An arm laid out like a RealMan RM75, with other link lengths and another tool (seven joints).
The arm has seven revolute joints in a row. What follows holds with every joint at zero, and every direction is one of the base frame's. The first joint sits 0.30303 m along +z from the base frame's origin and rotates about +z. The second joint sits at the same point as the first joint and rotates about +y. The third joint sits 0.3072 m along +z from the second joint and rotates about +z. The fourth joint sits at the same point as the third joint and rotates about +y. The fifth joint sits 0.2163 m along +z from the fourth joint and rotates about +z. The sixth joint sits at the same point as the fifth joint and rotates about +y. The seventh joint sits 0.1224 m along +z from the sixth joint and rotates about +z. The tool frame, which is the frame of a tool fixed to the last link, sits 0.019 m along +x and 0.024 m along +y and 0.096 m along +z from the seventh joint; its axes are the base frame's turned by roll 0.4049, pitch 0 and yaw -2.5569 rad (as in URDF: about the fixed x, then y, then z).
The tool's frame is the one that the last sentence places.
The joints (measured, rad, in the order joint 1, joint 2, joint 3, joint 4, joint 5, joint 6, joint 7), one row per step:
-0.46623, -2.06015, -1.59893, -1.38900, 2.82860, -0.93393, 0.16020
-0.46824, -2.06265, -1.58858, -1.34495, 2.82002, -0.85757, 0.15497
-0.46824, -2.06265, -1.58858, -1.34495, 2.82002, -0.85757, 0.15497
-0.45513, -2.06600, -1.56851, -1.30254, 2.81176, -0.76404, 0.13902
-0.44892, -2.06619, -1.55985, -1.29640, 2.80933, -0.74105, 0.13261
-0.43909, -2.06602, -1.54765, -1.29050, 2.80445, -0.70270, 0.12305
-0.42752, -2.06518, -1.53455, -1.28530, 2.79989, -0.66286, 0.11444
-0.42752, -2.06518, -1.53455, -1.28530, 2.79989, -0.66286, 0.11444
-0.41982, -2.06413, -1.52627, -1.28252, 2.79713, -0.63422, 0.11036
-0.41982, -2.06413, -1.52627, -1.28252, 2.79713, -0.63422, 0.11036
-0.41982, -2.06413, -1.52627, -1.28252, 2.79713, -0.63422, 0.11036
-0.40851, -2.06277, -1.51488, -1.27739, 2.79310, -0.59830, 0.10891
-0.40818, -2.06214, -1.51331, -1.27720, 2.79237, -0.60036, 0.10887
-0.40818, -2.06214, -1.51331, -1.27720, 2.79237, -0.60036, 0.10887
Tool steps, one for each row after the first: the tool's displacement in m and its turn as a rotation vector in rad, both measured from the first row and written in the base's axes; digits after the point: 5 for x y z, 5 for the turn. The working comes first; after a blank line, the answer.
Tool pose at each row, in the base's axes (x y z in m, rotation vector in rad; the steps are taken from these numbers as rounded here):
-0.23445, 0.48419, -0.00098, 0.40599, -2.76831, -0.64683
-0.23501, 0.49016, -0.00555, 0.39635, -2.78892, -0.68299
-0.23501, 0.49016, -0.00555, 0.39635, -2.78892, -0.68299
-0.23882, 0.49316, -0.01068, 0.39784, -2.81326, -0.73132
-0.23939, 0.49296, -0.01198, 0.39738, -2.82060, -0.74343
-0.23878, 0.49326, -0.01261, 0.39259, -2.83479, -0.76919
-0.23864, 0.49315, -0.01287, 0.38602, -2.84785, -0.79611
-0.23864, 0.49315, -0.01287, 0.38602, -2.84785, -0.79611
-0.23819, 0.49337, -0.01232, 0.37740, -2.85609, -0.81728
-0.23819, 0.49337, -0.01232, 0.37740, -2.85609, -0.81728
-0.23819, 0.49337, -0.01232, 0.37740, -2.85609, -0.81728
-0.23888, 0.49279, -0.01226, 0.36560, -2.86395, -0.83990
-0.23935, 0.49231, -0.01280, 0.36663, -2.86336, -0.83577
-0.23935, 0.49231, -0.01280, 0.36663, -2.86336, -0.83577

-0.00056, 0.00597, -0.00457, 0.02306, -0.02045, -0.01711
-0.00056, 0.00597, -0.00457, 0.02306, -0.02045, -0.01711
-0.00437, 0.00897, -0.00970, 0.05517, -0.04929, -0.02998
-0.00494, 0.00877, -0.01100, 0.06300, -0.05754, -0.03408
-0.00433, 0.00907, -0.01163, 0.07922, -0.07289, -0.04473
-0.00419, 0.00896, -0.01189, 0.09594, -0.08707, -0.05629
-0.00419, 0.00896, -0.01189, 0.09594, -0.08707, -0.05629
-0.00374, 0.00918, -0.01134, 0.10876, -0.09558, -0.06691
-0.00374, 0.00918, -0.01134, 0.10876, -0.09558, -0.06691
-0.00374, 0.00918, -0.01134, 0.10876, -0.09558, -0.06691
-0.00443, 0.00860, -0.01128, 0.12217, -0.10331, -0.07954
-0.00490, 0.00812, -0.01182, 0.11957, -0.10238, -0.07816
-0.00490, 0.00812, -0.01182, 0.11957, -0.10238, -0.07816

